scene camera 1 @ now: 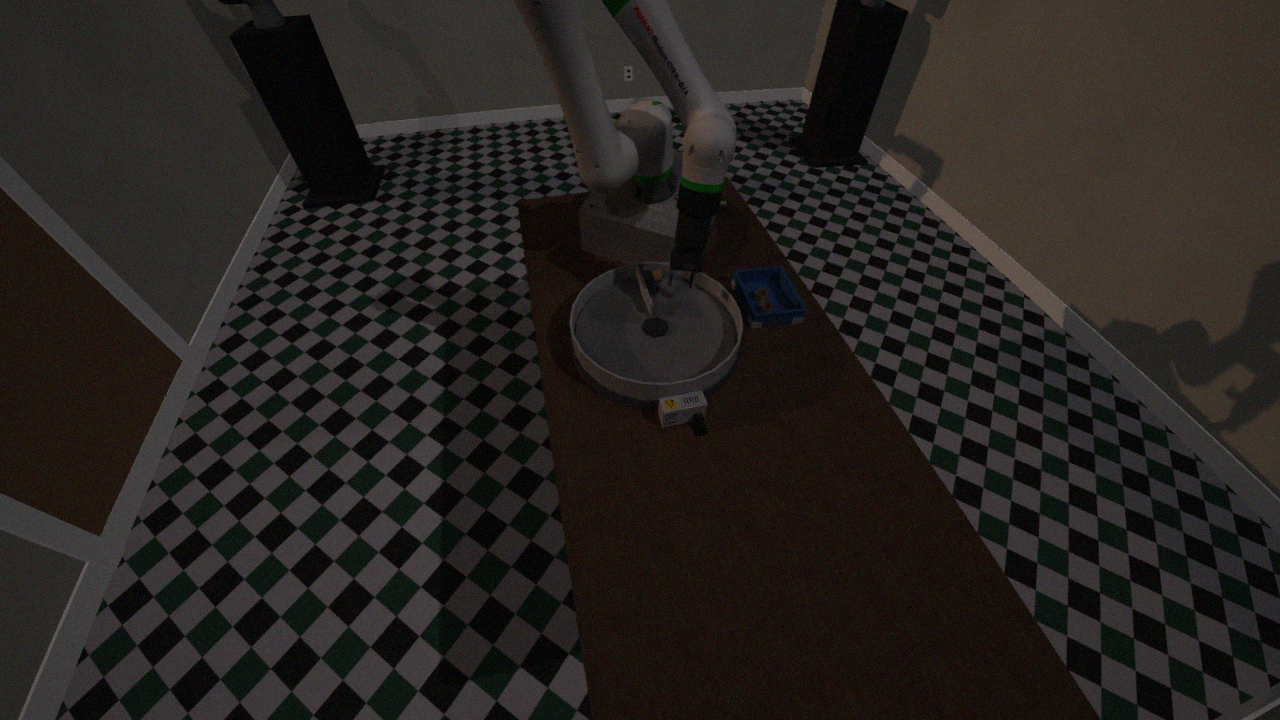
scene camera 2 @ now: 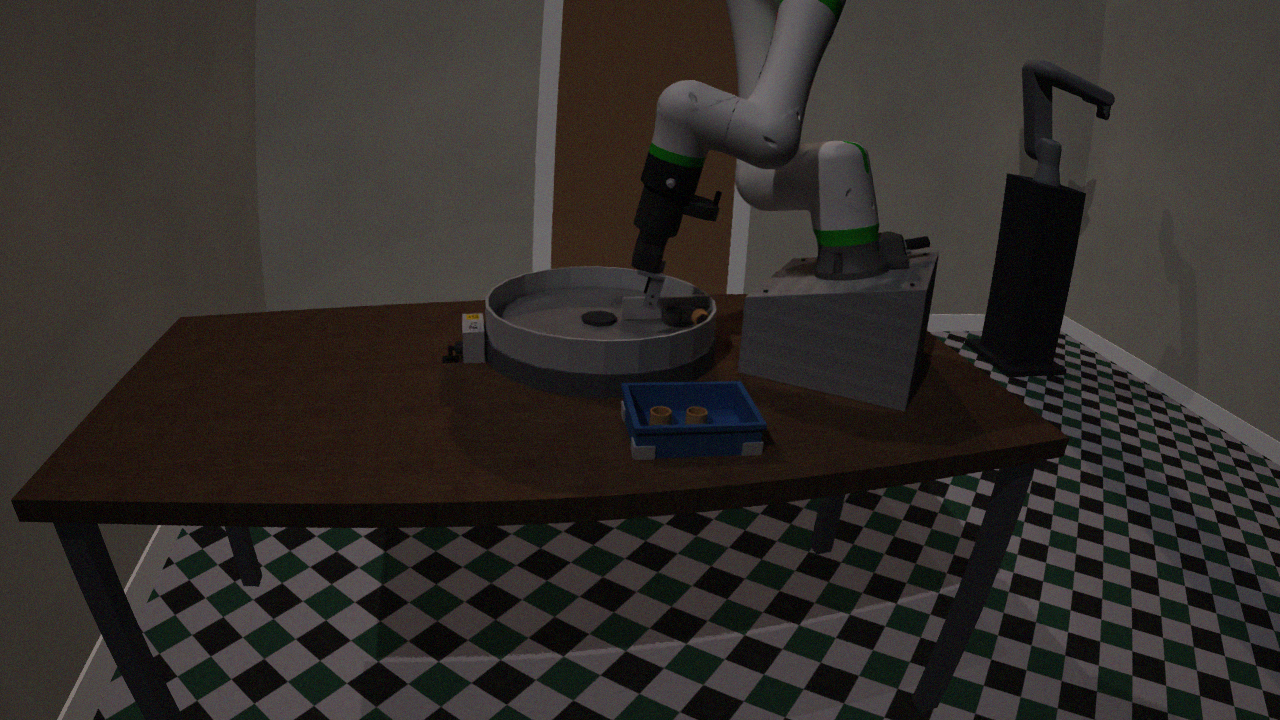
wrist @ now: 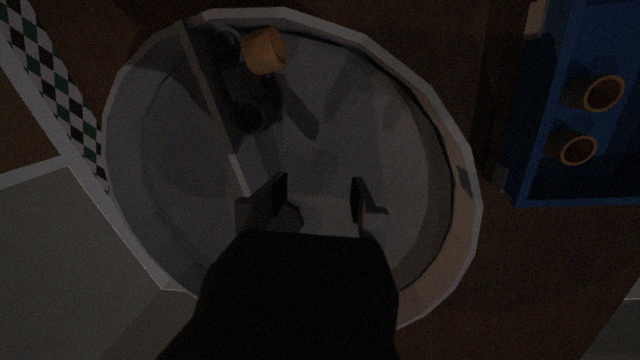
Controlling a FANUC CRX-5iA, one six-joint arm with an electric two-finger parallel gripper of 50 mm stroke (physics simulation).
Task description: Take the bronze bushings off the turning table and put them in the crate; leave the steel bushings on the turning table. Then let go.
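My gripper is open and empty over the turning table, inside its rim. A bronze bushing lies on its side on the turning table near the rim on the robot base side, away from my fingers. Dark steel bushings sit in shadow beside it; their exact number is hard to tell. Two bronze bushings stand upright and apart in the blue crate.
A thin upright guide bar crosses part of the turning table, beside the steel bushings and near my left finger in the wrist view. A small white box with a yellow label stands at the outer wall. The robot's pedestal is behind the turning table.
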